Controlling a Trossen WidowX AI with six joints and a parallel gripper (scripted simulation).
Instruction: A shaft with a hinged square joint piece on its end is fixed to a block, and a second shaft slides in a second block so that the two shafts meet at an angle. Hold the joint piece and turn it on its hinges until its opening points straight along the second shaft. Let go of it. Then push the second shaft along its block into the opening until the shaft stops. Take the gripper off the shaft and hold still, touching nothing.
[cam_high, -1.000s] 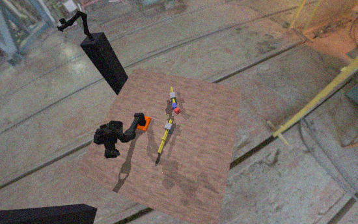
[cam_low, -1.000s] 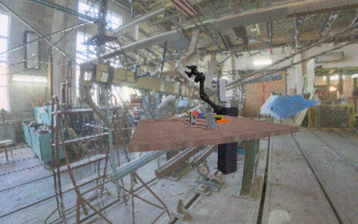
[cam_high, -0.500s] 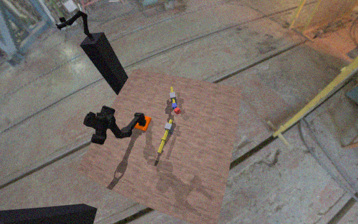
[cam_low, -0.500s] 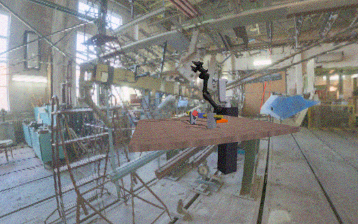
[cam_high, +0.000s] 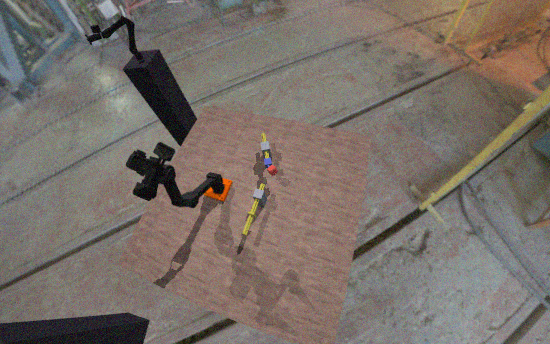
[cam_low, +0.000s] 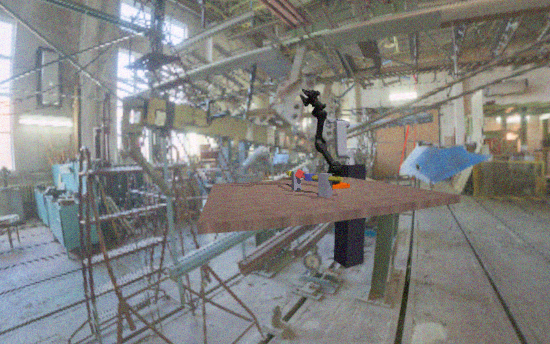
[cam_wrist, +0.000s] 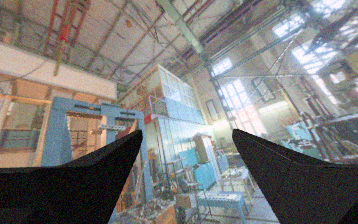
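Now: the red joint piece 610 mm below my gripper tip, 370 mm to the left of it and 220 mm ahead of it.
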